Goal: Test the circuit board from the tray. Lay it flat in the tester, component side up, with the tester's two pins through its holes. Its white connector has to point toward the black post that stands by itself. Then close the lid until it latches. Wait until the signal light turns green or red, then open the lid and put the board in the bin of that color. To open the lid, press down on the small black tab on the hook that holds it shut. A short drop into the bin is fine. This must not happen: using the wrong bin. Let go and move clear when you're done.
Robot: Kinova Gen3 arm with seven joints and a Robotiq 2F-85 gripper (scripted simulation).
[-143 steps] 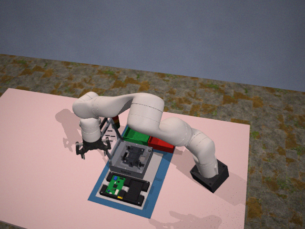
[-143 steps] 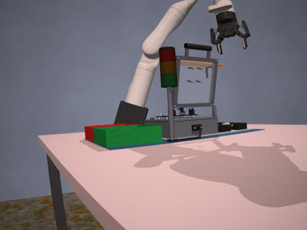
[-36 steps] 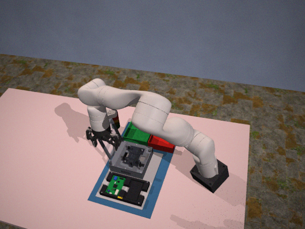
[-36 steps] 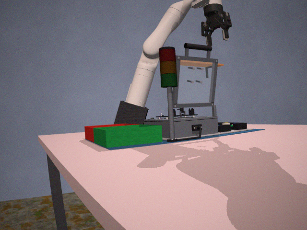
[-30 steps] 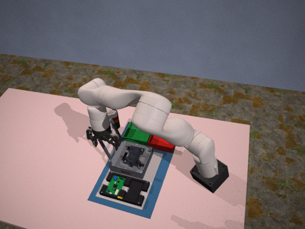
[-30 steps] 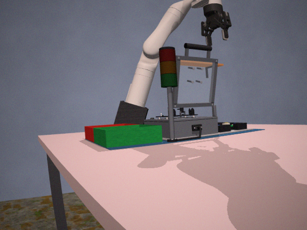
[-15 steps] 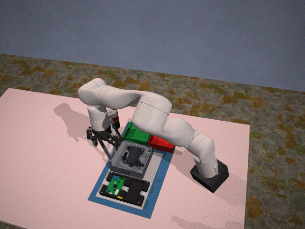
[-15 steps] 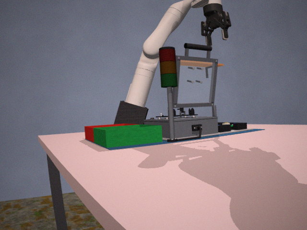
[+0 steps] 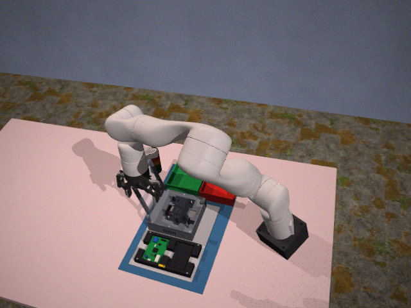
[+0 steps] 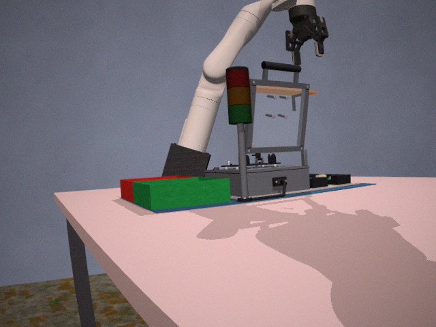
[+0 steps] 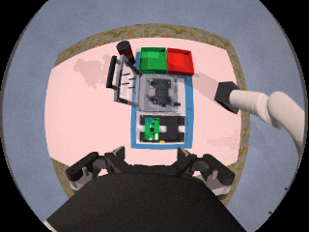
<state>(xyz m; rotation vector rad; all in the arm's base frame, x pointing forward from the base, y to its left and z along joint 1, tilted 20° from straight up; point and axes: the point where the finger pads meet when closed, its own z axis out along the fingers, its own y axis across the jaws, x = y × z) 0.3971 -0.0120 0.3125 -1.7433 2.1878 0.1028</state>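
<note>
My gripper is now 31 cm above the green circuit board. The rest, counted from my hand: tester lid: 19 cm to the right, 15 cm below, 5 cm ahead; green bin: 37 cm to the right, 32 cm below, 7 cm behind; red bin: 34 cm to the right, 32 cm below, 22 cm behind.
</note>
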